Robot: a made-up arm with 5 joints.
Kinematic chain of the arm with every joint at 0, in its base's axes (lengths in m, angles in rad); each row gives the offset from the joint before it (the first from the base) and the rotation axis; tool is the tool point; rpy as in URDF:
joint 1: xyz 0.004 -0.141 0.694 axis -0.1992 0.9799 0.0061
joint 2: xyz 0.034 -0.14 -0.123 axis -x
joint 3: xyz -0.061 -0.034 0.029 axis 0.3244 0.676 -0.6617
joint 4: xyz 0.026 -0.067 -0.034 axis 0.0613 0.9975 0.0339
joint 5: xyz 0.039 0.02 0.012 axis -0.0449 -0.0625 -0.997
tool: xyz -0.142 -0.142 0.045 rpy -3.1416 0 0
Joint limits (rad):
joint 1: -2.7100..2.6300
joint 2: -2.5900..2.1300
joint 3: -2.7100..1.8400
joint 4: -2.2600..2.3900
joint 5: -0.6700..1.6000
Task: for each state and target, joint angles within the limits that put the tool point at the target. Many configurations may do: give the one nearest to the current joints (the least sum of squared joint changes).
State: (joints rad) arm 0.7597 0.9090 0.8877 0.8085 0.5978
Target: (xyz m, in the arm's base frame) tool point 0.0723 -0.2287 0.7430
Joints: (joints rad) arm 1.0586 1.0381 0.8268 1.1679 0.7505
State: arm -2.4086 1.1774 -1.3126 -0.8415 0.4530
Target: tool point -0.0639 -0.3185 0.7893
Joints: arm -2.3766 1.2904 -1.7043 -1.3121 0.3698
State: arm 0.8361 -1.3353 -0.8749 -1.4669 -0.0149
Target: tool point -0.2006 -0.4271 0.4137
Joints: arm 0.6916 -1.4127 -0.6197 -1.4589 -0.5746
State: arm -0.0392 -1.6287 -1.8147 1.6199 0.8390
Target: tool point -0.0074 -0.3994 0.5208
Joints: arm -0.7388 -1.6355 -1.5045 1.7802 1.0864
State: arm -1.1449 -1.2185 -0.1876 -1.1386 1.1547
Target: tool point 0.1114 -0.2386 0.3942
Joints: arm -0.7926 -0.8348 -0.1940 -0.8010 0.7052
